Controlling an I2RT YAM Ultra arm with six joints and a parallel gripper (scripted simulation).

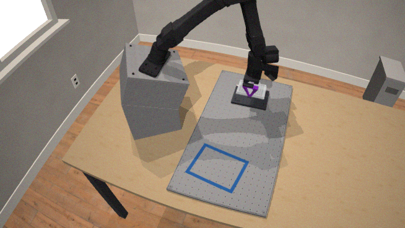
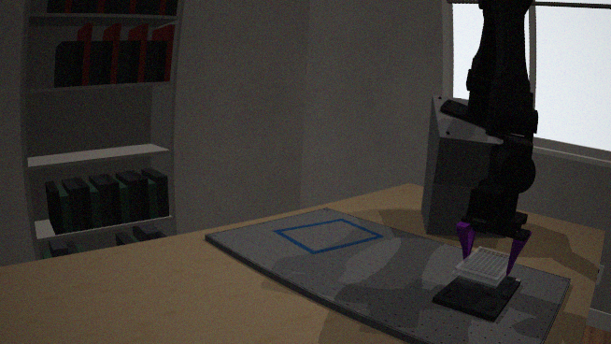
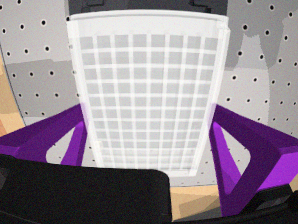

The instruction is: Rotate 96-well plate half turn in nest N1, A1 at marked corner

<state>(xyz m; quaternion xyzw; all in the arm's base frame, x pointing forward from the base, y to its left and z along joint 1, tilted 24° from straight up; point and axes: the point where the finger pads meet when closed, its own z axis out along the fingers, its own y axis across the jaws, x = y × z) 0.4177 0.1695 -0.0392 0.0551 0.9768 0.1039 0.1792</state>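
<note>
Right now my hand is 50 mm above the dark plate nest N1. Also, from my hand: light mark 70 mm behind, 60 mm to the left, 40 mm below; then white 96-well plate right at my hand.
</note>
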